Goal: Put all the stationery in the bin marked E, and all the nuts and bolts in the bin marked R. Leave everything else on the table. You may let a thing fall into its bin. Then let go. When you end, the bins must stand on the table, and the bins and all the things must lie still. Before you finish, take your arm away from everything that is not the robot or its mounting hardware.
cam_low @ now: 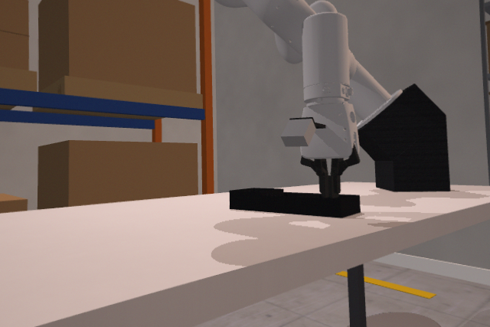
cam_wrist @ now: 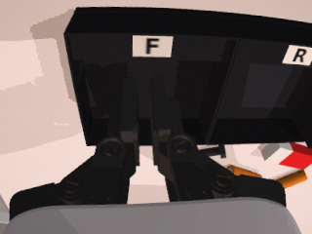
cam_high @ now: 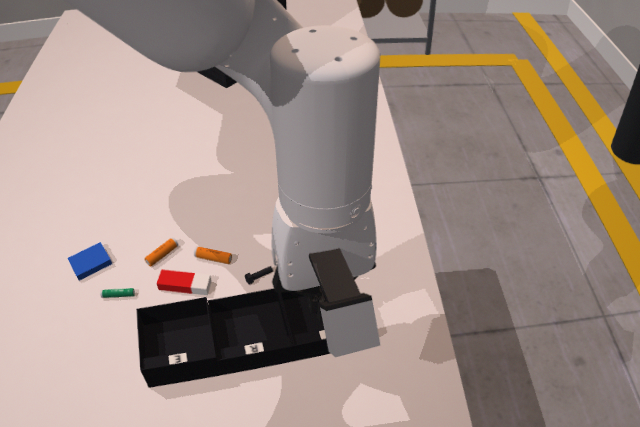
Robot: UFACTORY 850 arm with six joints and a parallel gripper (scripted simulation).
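Right now my hand is 260 mm to the left of the blue block, 200 mm past it and 40 mm above it. Also, from my hand: black three-compartment tray (90 mm to the right, 30 mm below, 10 mm behind); black bolt (100 mm behind, 50 mm to the right, 40 mm below); orange marker (150 mm behind, 90 mm to the right, 40 mm below).
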